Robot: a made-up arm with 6 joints.
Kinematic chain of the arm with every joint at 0, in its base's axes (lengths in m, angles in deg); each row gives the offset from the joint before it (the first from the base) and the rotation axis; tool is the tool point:
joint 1: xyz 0 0 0.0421 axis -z
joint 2: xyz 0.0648 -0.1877 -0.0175 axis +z
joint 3: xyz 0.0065 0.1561 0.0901 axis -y
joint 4: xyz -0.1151 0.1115 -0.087 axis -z
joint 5: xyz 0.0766 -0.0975 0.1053 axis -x
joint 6: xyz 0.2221 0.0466 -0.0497 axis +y
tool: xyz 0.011 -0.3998 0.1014
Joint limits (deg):
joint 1: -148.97..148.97
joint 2: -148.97..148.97
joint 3: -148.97..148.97
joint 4: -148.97..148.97
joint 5: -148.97..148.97
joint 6: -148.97..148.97
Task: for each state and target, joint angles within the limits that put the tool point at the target. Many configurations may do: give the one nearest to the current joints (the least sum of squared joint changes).
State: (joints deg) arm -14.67 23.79 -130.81 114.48 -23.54 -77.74
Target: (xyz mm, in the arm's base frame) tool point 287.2 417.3 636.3
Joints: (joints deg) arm -45.08 -24.30 -120.38 135.81 -10.72 -52.98
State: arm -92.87 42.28 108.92 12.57 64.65 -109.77
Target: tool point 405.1 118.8 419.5
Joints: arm -116.77 80.83 74.40 -28.31 74.15 -137.26
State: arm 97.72 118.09 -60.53 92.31 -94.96 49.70
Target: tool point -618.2 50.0 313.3
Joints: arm 117.49 104.89 -70.83 103.60 -87.48 46.15
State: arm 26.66 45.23 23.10 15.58 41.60 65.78
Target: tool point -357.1 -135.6 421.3
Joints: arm 65.07 23.16 49.68 24.73 61.15 56.78
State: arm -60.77 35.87 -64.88 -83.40 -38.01 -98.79
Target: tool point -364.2 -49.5 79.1
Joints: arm -50.54 0.02 -98.22 -81.56 -68.25 -102.41
